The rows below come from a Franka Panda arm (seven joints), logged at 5 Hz.
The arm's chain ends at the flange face. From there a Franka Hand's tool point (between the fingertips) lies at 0.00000 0.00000 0.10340 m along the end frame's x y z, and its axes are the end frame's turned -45 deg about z.
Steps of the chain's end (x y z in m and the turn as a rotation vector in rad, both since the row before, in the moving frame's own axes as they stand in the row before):
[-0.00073 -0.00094 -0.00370 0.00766 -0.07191 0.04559]
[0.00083 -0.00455 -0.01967 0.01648 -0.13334 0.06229]
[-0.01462 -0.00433 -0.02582 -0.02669 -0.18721 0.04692]
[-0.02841 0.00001 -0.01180 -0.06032 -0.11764 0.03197]
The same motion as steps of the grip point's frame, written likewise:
[-0.00441 -0.00710 -0.00397 0.05626 -0.04543 0.04559]
[-0.00437 -0.01381 -0.02060 0.10594 -0.08263 0.06229]
[-0.02254 -0.02543 -0.02766 0.11350 -0.15125 0.04692]
[-0.03300 -0.02447 -0.01270 0.04053 -0.12584 0.03197]

